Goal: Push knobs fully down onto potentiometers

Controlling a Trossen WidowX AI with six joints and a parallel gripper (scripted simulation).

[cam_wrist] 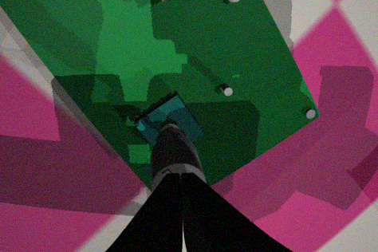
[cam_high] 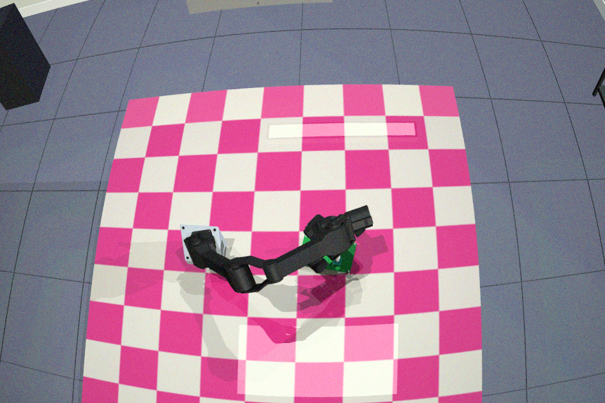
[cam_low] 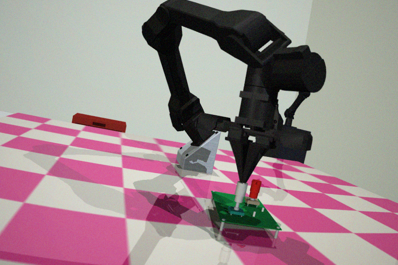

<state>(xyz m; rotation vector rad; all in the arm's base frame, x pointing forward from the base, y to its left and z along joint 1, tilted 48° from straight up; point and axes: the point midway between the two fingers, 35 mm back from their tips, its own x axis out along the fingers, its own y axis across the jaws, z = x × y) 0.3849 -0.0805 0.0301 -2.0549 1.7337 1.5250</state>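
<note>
My gripper tip is now 4 cm past the red knob, 6 cm to the right of it and 2 cm above it. Also, from my gripper tip: white knob: 1 cm below.
</note>
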